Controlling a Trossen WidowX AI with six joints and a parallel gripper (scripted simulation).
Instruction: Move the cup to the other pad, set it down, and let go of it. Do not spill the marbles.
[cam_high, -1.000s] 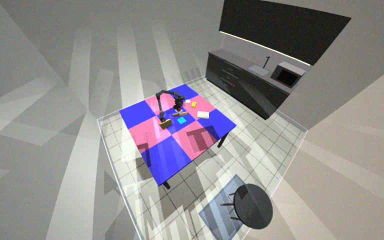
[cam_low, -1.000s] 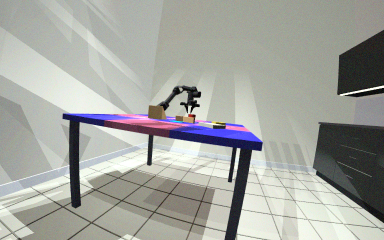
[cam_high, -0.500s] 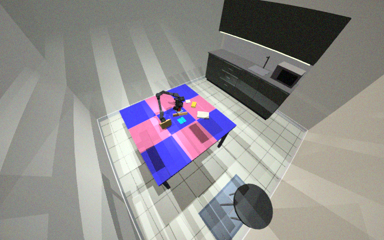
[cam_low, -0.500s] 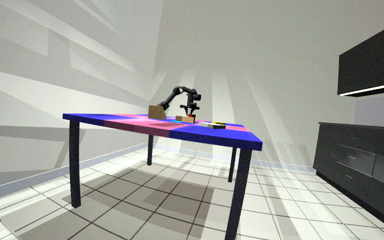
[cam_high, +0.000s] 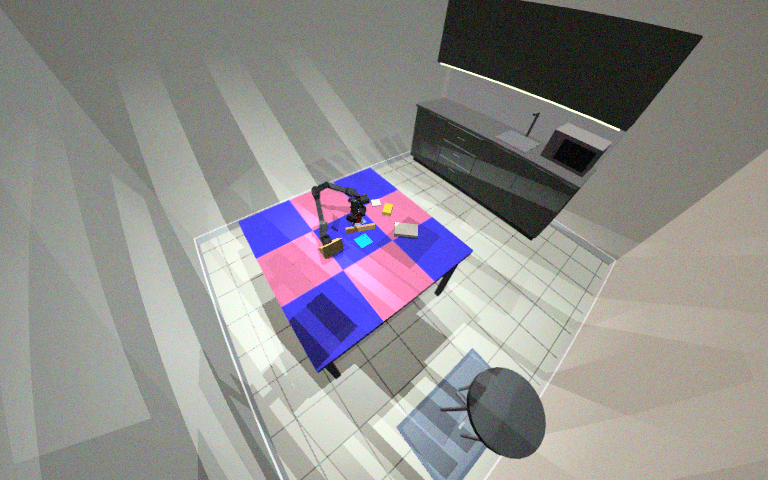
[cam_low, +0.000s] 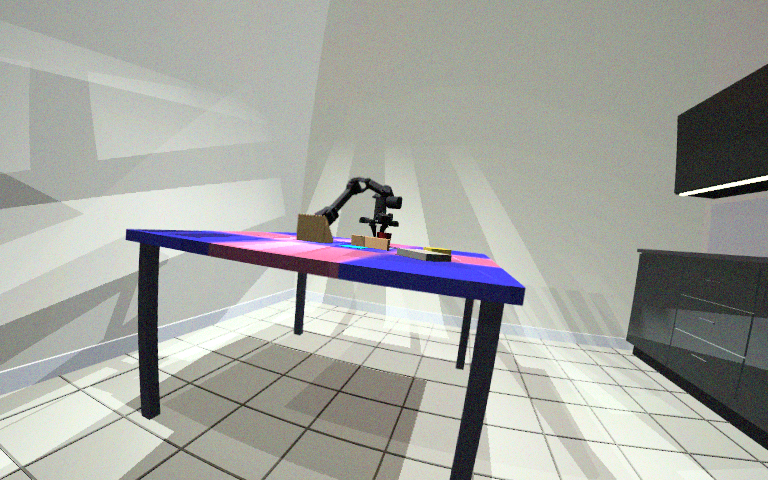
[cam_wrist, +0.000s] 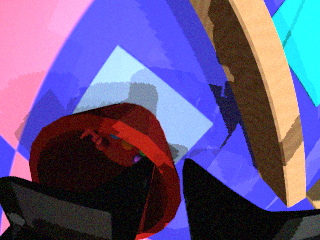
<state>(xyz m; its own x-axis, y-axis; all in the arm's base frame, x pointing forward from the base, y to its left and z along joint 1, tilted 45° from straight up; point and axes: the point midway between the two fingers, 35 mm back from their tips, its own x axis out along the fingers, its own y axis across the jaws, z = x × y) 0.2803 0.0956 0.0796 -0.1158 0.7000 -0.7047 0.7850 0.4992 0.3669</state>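
Now: gripper tip 30 mm short of the red cup and 20 mm to the right of it. Round my gripper tip: long wooden bar (80 mm to the right, 20 mm below); then pale blue pad (30 mm ahead, 20 mm to the left, 50 mm below); then cyan pad (30 mm behind, 180 mm to the right, 50 mm below).
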